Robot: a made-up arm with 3 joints. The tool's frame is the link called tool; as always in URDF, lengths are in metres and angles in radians. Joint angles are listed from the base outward. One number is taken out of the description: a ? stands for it. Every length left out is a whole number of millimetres.
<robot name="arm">
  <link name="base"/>
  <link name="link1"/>
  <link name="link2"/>
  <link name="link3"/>
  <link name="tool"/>
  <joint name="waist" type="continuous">
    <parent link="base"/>
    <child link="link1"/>
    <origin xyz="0.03 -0.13 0.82" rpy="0 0 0"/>
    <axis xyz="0 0 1"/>
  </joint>
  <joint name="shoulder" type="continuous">
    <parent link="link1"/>
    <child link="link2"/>
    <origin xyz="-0.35 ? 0" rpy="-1.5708 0 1.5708"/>
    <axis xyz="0 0 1"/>
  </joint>
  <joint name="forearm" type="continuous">
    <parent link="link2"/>
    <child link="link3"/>
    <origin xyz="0.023 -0.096 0" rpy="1.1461 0.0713 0.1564"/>
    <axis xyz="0 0 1"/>
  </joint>
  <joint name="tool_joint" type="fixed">
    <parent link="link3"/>
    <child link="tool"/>
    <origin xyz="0.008 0.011 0" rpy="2.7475 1.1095 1.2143"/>
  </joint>
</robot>
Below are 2 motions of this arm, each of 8 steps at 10 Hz.
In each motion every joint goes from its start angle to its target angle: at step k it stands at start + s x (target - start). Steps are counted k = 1, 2, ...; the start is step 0. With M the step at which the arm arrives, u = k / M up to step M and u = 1 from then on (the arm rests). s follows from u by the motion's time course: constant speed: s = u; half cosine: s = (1 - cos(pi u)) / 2; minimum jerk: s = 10 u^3 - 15 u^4 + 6 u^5.
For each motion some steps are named. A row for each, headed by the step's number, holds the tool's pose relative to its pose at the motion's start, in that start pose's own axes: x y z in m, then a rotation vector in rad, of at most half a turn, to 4 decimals.
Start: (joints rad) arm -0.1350 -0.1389 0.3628
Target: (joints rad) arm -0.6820 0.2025 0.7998
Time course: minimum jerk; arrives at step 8
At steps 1, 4, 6, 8:
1: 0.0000 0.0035 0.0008 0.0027 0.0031 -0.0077
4: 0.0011 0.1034 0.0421 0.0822 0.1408 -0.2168
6: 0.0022 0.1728 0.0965 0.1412 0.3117 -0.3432
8: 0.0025 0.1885 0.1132 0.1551 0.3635 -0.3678

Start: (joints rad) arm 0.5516 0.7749 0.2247
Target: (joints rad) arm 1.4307 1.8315 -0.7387
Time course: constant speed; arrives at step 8
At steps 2, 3, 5, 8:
2: 0.0692 -0.0250 -0.0022 0.0903 -0.1944 -0.1820
3: 0.1057 -0.0395 0.0023 0.1394 -0.3217 -0.2575
5: 0.1797 -0.0723 0.0252 0.2378 -0.6287 -0.3662
8: 0.2808 -0.1267 0.0980 0.3624 -1.1908 -0.4017

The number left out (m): -0.05
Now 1 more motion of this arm.
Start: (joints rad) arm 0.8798 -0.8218 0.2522
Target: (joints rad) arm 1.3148 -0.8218 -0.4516
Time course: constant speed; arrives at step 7
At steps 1, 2, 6, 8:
1: -0.0149 -0.0167 0.0031 0.0440 0.0241 0.0477
2: -0.0296 -0.0334 0.0077 0.0897 0.0506 0.0923
6: -0.0845 -0.0986 0.0397 0.2890 0.1757 0.2367
8: -0.0969 -0.1143 0.0511 0.3426 0.2104 0.2634

